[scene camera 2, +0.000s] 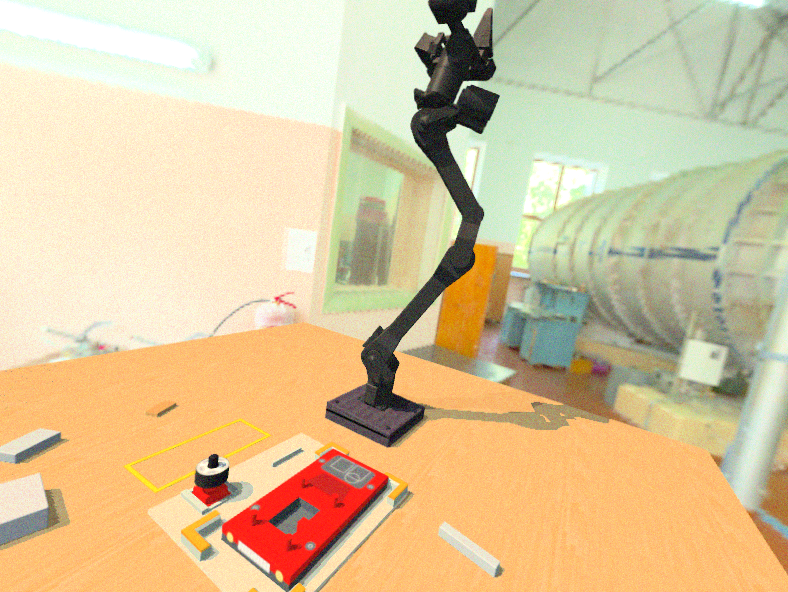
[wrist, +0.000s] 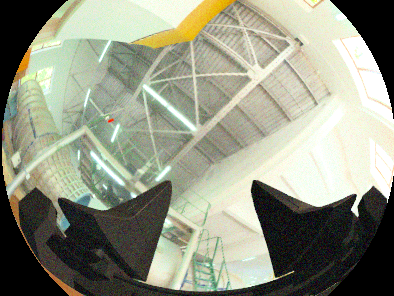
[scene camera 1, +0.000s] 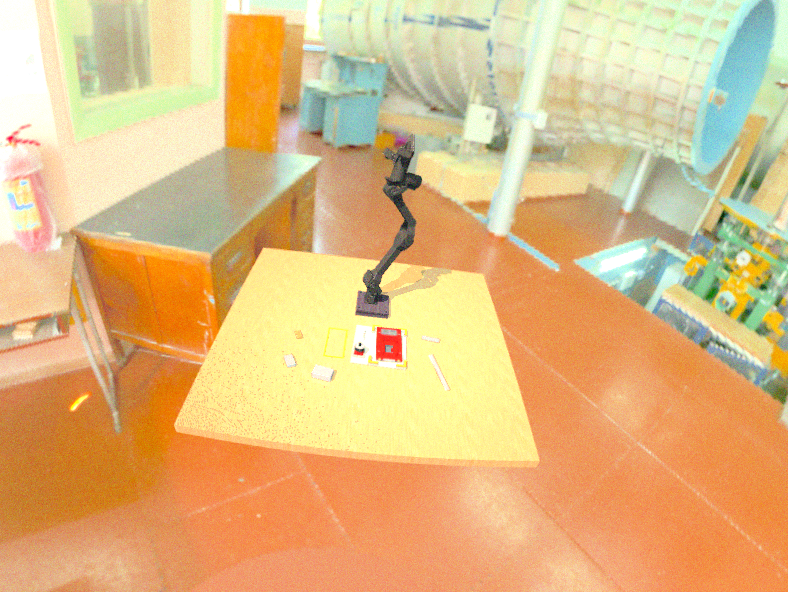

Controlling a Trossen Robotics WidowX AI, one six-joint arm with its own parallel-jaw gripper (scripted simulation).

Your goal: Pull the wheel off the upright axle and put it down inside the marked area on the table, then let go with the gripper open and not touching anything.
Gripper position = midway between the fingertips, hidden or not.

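My gripper (wrist: 212, 186) open, holding nothing. Red plate (scene camera 1: 388, 340), out of frame in the wrist view. Wheel (scene camera 2: 205, 478), out of frame in the wrist view.
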